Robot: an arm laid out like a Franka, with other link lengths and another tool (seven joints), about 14 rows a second.
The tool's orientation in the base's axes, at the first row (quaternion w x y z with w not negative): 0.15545 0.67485 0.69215 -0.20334
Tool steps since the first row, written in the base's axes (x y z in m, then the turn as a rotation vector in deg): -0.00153 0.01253 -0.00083 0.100 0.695 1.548; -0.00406 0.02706 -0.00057 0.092 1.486 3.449; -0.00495 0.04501 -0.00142 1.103 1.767 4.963; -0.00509 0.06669 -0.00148 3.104 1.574 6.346; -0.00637 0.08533 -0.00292 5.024 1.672 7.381; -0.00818 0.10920 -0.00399 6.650 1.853 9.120; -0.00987 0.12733 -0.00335 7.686 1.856 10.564; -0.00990 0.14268 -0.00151 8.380 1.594 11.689
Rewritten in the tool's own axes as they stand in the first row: 0.01138 -0.00139 -0.00534 -0.157 -0.007 -1.693; 0.02401 -0.00383 -0.01256 -0.398 -0.146 -3.733; 0.04010 -0.00454 -0.02059 -0.936 0.756 -5.246; 0.05902 -0.00454 -0.03118 -1.863 2.651 -6.472; 0.07601 -0.00559 -0.03901 -2.363 4.493 -7.533; 0.09740 -0.00717 -0.04970 -3.123 5.991 -9.230; 0.11294 -0.00878 -0.05906 -3.870 6.921 -10.547; 0.12541 -0.00884 -0.06820 -4.677 7.531 -11.437
